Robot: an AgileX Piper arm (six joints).
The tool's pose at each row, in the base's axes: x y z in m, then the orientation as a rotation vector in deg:
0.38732 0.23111 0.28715 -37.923 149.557 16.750
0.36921 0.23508 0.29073 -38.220 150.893 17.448
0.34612 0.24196 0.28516 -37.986 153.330 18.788
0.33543 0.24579 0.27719 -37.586 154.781 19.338
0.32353 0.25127 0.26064 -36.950 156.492 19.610
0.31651 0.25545 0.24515 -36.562 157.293 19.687
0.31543 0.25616 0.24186 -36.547 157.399 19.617
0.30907 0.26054 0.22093 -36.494 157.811 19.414
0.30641 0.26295 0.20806 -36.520 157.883 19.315
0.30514 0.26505 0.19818 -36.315 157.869 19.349
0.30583 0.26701 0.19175 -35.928 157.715 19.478
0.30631 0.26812 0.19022 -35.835 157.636 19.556
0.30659 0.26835 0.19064 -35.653 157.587 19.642
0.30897 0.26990 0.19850 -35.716 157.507 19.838
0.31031 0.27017 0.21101 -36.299 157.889 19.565
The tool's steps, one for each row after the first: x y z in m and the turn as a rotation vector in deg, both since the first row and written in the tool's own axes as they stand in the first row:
0.01115 0.01273 -0.00839 -0.712 1.280 0.267
0.02923 0.02956 -0.00956 -1.891 3.406 1.261
0.03979 0.03739 -0.00513 -2.366 4.626 1.974
0.05455 0.04642 0.00696 -2.635 6.053 2.850
0.06547 0.05201 0.01945 -2.710 6.704 3.306
0.06754 0.05285 0.02220 -2.672 6.805 3.330
0.08033 0.05777 0.03980 -2.575 7.194 3.432
0.08732 0.05993 0.05098 -2.522 7.275 3.417
0.09197 0.06142 0.05991 -2.504 7.207 3.550
0.09355 0.06216 0.06644 -2.497 6.954 3.780
0.09342 0.06274 0.06830 -2.522 6.851 3.832
0.09291 0.06284 0.06809 -2.539 6.752 3.951
0.08683 0.06375 0.06244 -2.674 6.680 3.922
0.07997 0.06452 0.05192 -2.650 7.207 3.599

